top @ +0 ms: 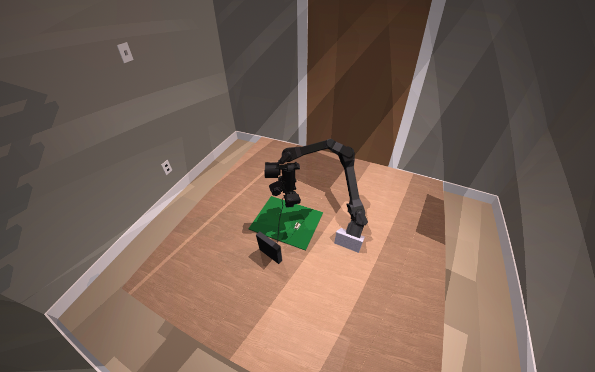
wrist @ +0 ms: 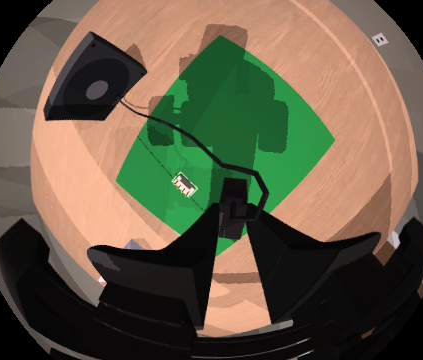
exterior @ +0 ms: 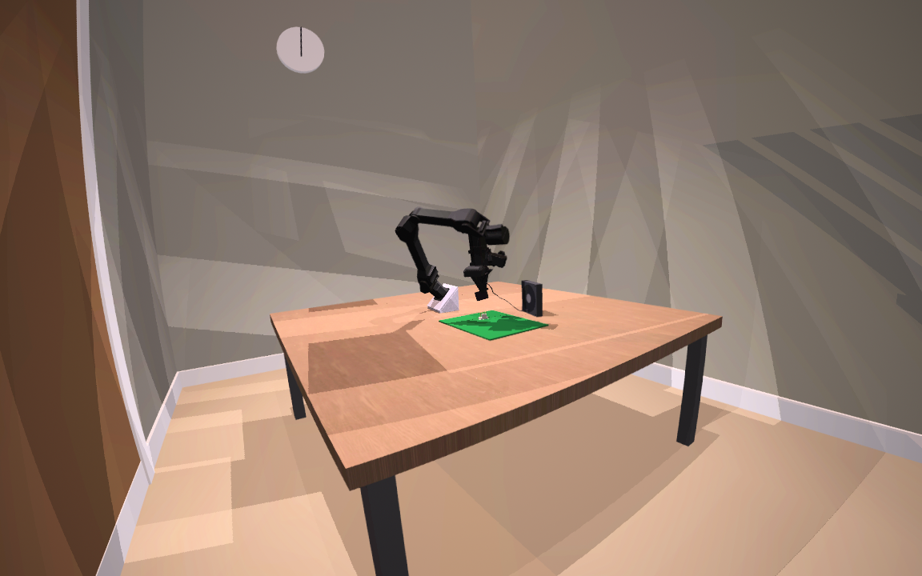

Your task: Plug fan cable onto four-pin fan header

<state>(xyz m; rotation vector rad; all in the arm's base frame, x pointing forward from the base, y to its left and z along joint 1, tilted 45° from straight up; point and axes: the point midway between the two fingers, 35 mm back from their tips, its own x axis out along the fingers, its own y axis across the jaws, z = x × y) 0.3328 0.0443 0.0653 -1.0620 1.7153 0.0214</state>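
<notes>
Right now my gripper tip is 3 cm to the right of the green board and 13 cm above it. From my gripper tip the other things lie so: black fan: 2 cm behind, 22 cm to the left, 5 cm below; then black plug: 1 cm to the right, 1 cm below.
</notes>
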